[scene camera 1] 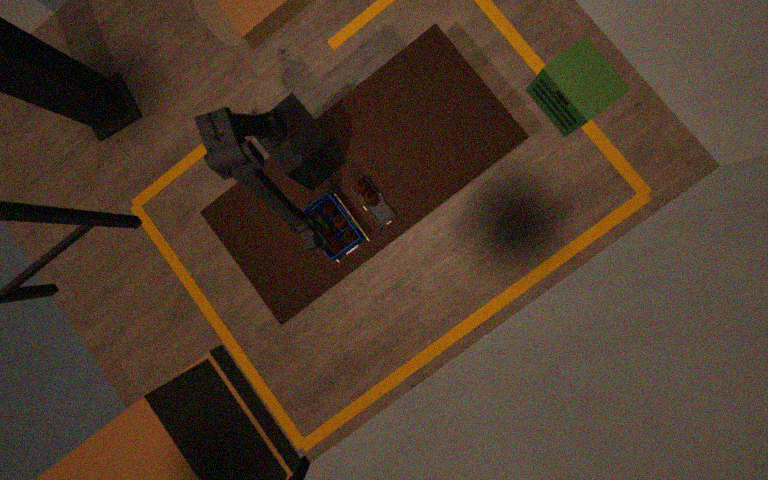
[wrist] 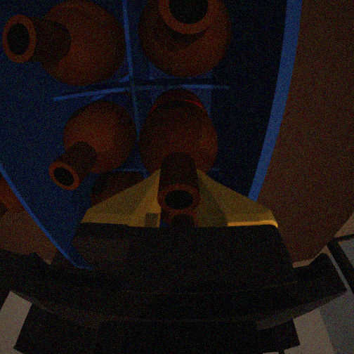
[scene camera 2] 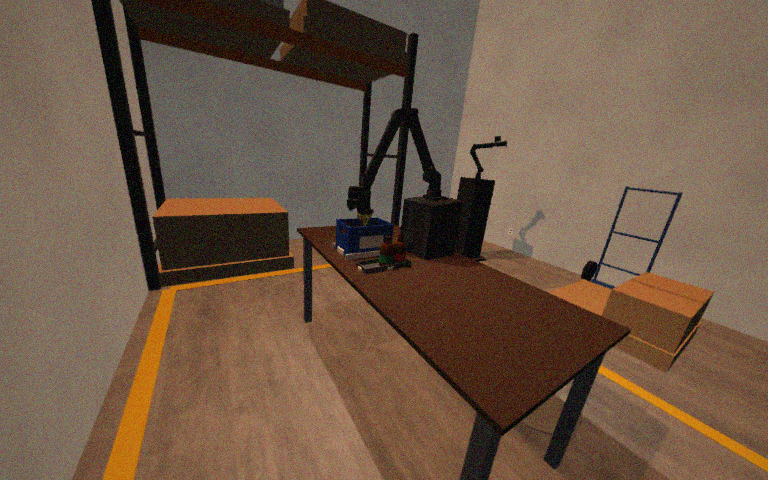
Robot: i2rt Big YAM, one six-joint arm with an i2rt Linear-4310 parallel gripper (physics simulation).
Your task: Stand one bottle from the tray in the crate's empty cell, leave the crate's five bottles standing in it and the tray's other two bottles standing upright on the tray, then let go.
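Frame: origin at the arm's base, x ahead, y right, z down, level; centimetres.
Seen in the pictures: gripper, between the fingertips: [scene camera 2: 364, 225]; arm's base, origin of its link: [scene camera 1: 279, 132] [scene camera 2: 433, 198].
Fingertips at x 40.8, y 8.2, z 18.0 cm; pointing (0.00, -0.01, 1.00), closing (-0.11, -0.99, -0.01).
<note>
Offsets run from my fingertips to a thing's top centre. "pt": to the spot under its first point. Level surfaces: height alone.
The blue crate @(dx +1.1, dy -4.2, dz -3.1 cm) [scene camera 1: 354, 246] [scene camera 2: 346, 240] [wrist: 285, 65] stands on the table with bottles in its cells. My gripper [scene camera 2: 364, 219] [wrist: 178, 175] is shut on the neck of a brown bottle [wrist: 178, 132] with a red band. That bottle is in the crate's middle cell along the right side of the wrist view, its lower body between the dividers; whether its base touches the crate floor is hidden. Crate bottles [wrist: 87, 45] [wrist: 186, 47] [wrist: 102, 137] [wrist: 117, 184] stand around it; another mouth shows partly between the fingers. The grey tray @(pt dx +6.0, dy -29.4, dz +13.9 cm) [scene camera 1: 382, 213] [scene camera 2: 370, 267] bears two bottles, seemingly upright and close together.
The tray lies beside the crate on the brown table @(dz +14.4 cm) [scene camera 1: 441, 113] [scene camera 2: 481, 322]. The arm's dark pedestal [scene camera 2: 430, 226] stands behind the tray and crate, with a taller dark column [scene camera 2: 475, 217] beyond it. A tall shelf rack [scene camera 2: 408, 84] stands behind the table.
</note>
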